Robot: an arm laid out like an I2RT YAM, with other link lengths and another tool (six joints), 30 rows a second.
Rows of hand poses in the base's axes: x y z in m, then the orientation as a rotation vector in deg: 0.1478, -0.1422, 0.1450, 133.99, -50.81, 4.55; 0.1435, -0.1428, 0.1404, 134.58, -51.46, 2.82; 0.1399, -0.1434, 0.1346, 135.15, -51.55, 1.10; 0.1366, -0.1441, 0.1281, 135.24, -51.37, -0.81; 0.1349, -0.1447, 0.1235, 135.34, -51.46, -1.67; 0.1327, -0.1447, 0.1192, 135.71, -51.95, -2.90; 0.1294, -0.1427, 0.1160, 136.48, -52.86, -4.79; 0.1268, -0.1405, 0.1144, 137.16, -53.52, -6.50; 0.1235, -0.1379, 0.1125, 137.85, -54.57, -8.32; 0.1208, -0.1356, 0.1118, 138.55, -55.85, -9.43; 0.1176, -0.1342, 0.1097, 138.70, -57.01, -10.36; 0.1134, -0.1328, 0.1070, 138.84, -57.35, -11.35; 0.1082, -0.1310, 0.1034, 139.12, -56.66, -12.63; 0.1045, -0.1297, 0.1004, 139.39, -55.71, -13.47; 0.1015, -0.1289, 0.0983, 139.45, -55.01, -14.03; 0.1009, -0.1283, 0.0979, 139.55, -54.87, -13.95; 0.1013, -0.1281, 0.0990, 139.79, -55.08, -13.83; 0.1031, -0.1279, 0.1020, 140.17, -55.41, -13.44; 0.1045, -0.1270, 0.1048, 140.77, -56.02, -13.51; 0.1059, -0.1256, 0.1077, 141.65, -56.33, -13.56
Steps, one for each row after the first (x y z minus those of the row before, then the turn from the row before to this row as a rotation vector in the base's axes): -0.0043, -0.0006, -0.0046, 1.12, 0.82, -0.68; -0.0036, -0.0006, -0.0058, 0.96, 0.99, -0.31; -0.0033, -0.0007, -0.0065, 0.52, 1.32, -0.29; -0.0017, -0.0006, -0.0046, 0.34, 0.52, -0.23; -0.0022, 0.0000, -0.0043, 0.78, 0.56, -0.52; -0.0033, 0.0020, -0.0032, 1.44, 0.74, -0.85; -0.0026, 0.0022, -0.0016, 1.26, 0.71, -0.66; -0.0033, 0.0026, -0.0019, 1.40, 0.65, -0.94; -0.0027, 0.0023, -0.0007, 1.26, 0.10, -0.94; -0.0032, 0.0014, -0.0021, 0.70, 0.19, -0.94; -0.0042, 0.0014, -0.0027, 0.52, 0.48, -0.39; -0.0052, 0.0018, -0.0036, 0.51, 0.92, 0.28; -0.0037, 0.0013, -0.0030, 0.31, 0.72, 0.54; -0.0030, 0.0008, -0.0021, 0.09, 0.54, 0.38; -0.0006, 0.0006, -0.0004, 0.03, -0.04, 0.13; 0.0004, 0.0002, 0.0011, 0.22, -0.22, -0.08; 0.0018, 0.0002, 0.0030, 0.28, -0.47, -0.08; 0.0014, 0.0009, 0.0028, 0.68, -0.34, -0.31; 0.0014, 0.0014, 0.0029, 0.86, -0.36, -0.05
